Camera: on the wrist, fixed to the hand. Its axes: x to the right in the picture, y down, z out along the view.
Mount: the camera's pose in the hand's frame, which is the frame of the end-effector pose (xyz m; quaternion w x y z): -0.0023 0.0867 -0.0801 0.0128 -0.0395 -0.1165 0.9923
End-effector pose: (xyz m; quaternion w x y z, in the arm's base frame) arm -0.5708 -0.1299 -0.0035 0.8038 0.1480 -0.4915 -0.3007
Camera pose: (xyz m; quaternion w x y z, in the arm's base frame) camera -0.4719 -0.0658 0.0033 0.2573 -0.5526 -0.2349 0.7571
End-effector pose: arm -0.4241 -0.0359 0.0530 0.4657 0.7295 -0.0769 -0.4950
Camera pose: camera -0.3314 -0.0343 0.1261 0.5170 -0.1430 -0.7596 0.3678
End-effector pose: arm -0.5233 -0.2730 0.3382 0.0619 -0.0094 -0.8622 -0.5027
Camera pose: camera -0.5064 -0.2996 0.4520 0.3988 -0.9167 0.0109 0.0220
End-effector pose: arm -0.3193 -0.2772 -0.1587 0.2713 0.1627 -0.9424 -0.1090
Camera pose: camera -0.2951 -0.2057 -0.0679 0.0083 -0.9565 -0.2008 0.2116
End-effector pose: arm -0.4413 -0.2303 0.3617 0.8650 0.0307 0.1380 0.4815
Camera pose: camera -0.5354 -0.1923 0.3014 0.4494 -0.1593 0.1485 -0.8664
